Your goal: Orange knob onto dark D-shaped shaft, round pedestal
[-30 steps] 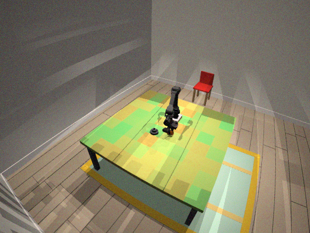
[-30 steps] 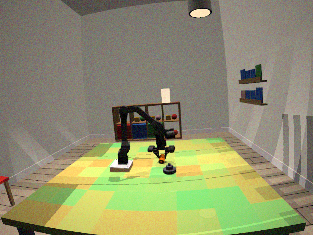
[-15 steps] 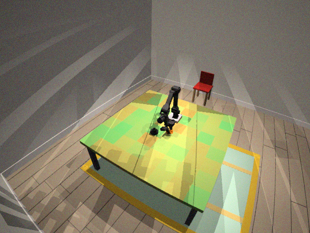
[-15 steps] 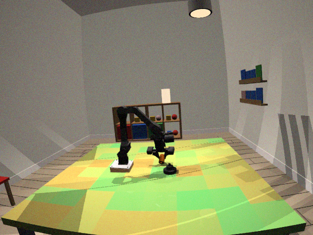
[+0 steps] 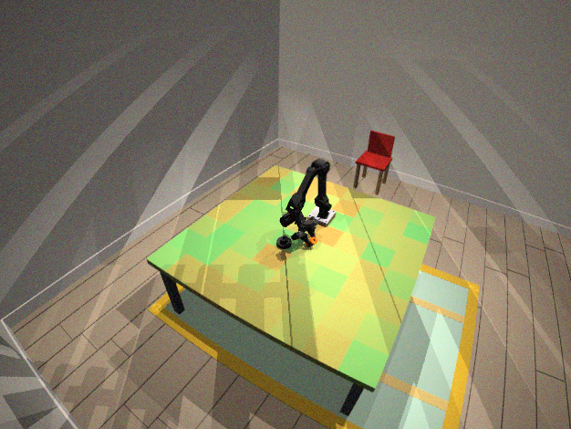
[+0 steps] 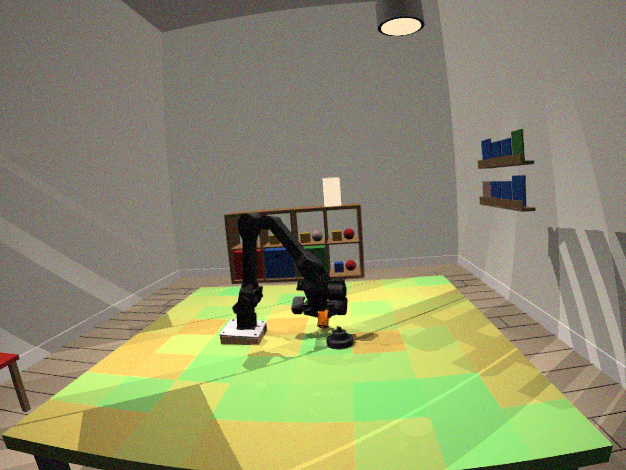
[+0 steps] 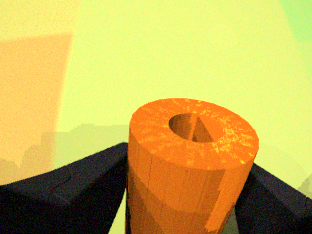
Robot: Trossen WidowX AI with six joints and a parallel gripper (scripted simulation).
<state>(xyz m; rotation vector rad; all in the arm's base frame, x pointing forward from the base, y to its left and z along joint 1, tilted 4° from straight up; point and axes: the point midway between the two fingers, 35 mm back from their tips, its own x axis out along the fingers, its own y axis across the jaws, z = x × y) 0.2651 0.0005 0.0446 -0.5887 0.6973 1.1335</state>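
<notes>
The knob lies 10 mm to the right of my gripper tip. From my gripper tip the other things lie so: pedestal 30 mm ahead, 160 mm to the right, 10 mm below.
</notes>
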